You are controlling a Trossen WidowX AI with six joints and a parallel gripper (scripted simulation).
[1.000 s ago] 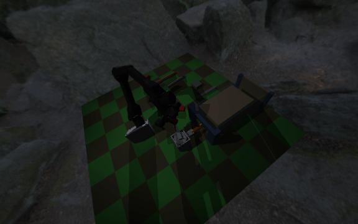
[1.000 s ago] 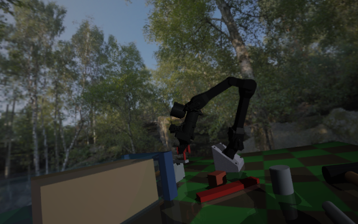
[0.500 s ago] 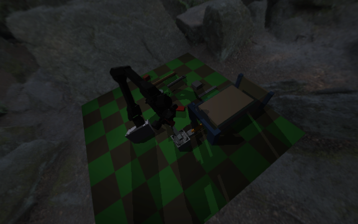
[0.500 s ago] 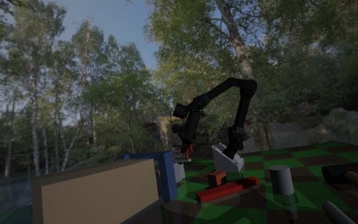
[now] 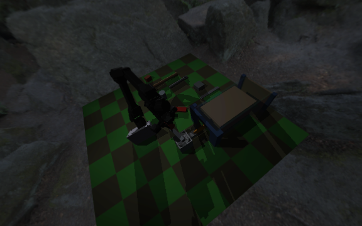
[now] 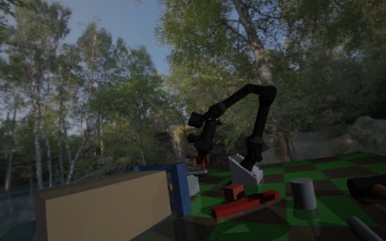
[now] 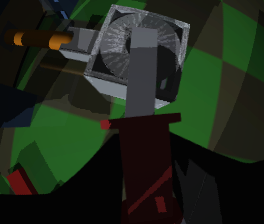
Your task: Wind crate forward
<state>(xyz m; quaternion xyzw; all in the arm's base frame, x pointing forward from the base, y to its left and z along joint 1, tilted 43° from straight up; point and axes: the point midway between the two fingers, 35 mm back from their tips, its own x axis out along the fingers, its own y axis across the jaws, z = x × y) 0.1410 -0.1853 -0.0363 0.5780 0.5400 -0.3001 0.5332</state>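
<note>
The winch handle is 20 mm to the right of my gripper tip and 30 mm below it. The rest, counted from my gripper tip: winch 90 mm to the right, 100 mm below; then blue steel frame 170 mm ahead, 90 mm to the right, 30 mm below; then red grip 10 mm to the left.
</note>
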